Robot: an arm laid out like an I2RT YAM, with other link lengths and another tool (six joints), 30 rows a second.
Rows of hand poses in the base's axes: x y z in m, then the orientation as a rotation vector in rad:
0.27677, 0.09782, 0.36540, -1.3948, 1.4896, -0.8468
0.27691, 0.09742, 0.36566, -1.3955, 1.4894, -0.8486
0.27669, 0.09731, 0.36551, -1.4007, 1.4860, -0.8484
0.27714, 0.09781, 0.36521, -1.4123, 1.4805, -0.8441
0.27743, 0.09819, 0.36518, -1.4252, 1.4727, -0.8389
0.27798, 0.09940, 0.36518, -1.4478, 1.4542, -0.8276
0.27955, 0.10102, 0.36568, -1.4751, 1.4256, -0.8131
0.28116, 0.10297, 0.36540, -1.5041, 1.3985, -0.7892
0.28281, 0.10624, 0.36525, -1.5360, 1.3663, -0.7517
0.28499, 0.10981, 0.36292, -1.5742, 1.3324, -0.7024
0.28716, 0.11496, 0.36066, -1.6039, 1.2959, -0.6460
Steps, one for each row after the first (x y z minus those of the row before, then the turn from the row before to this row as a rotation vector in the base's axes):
0.00014, -0.00040, 0.00026, -0.0016, -0.0003, -0.0005
-0.00022, -0.00011, -0.00015, -0.0031, 0.0007, 0.0039
0.00045, 0.00050, -0.00030, -0.0045, 0.0041, 0.0092
0.00029, 0.00038, -0.00003, -0.0047, 0.0036, 0.0114
0.00055, 0.00121, 0.00000, -0.0071, 0.0040, 0.0240
0.00157, 0.00162, 0.00050, -0.0083, 0.0014, 0.0332
0.00161, 0.00195, -0.00028, -0.0039, 0.0067, 0.0369
0.00165, 0.00327, -0.00015, 0.0020, 0.0104, 0.0470
0.00218, 0.00357, -0.00233, 0.0040, 0.0179, 0.0550
0.00217, 0.00515, -0.00226, 0.0133, 0.0158, 0.0571

